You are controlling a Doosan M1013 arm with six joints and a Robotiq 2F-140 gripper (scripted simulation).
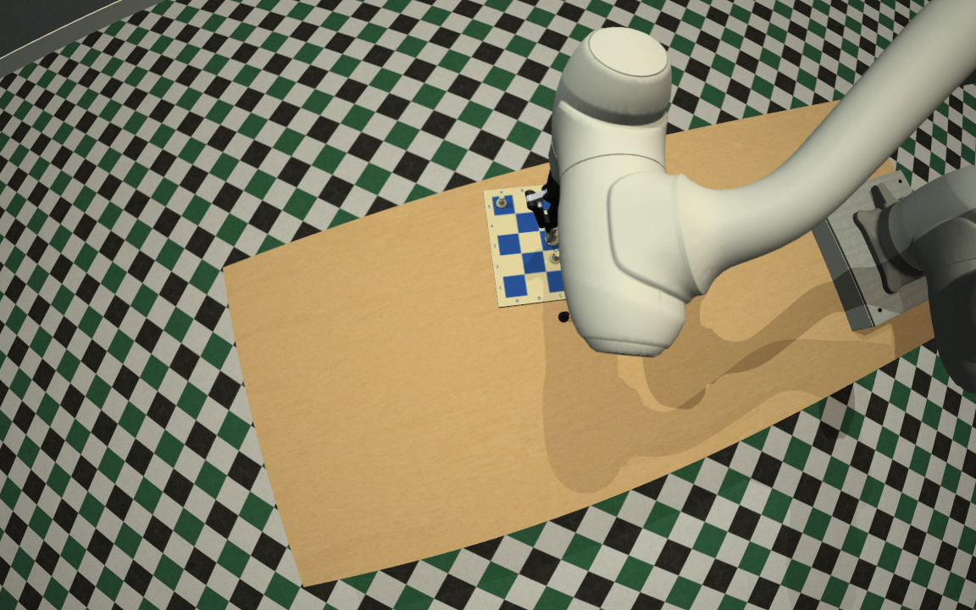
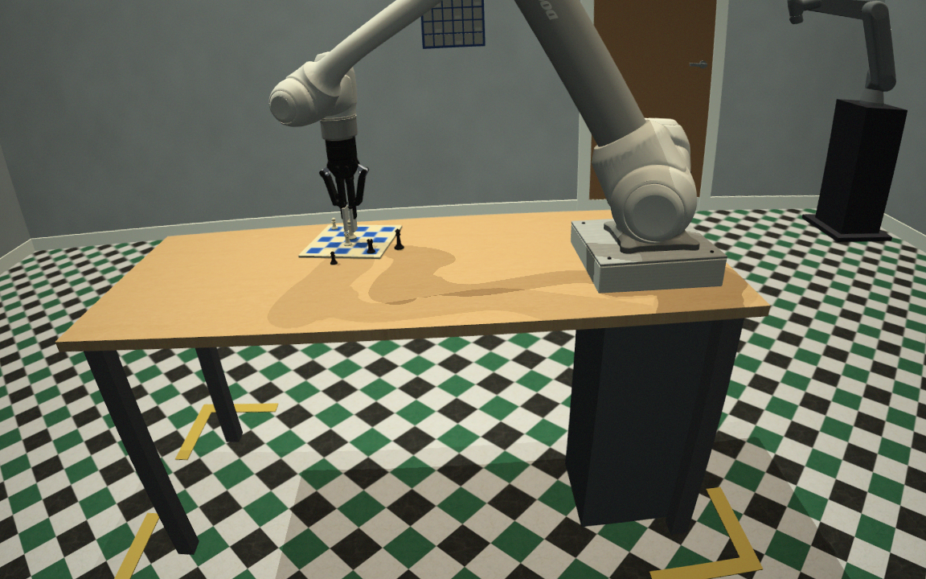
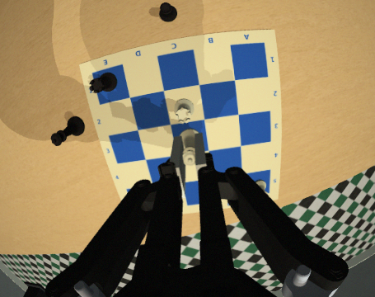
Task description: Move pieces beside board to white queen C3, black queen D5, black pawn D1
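Right now my hand is 3 cm above the white queen. Also, from my hand: cream board 6 cm below; black queen 13 cm behind, 6 cm to the left, 4 cm below; black pawn 2 cm ahead, 14 cm to the left, 5 cm below.
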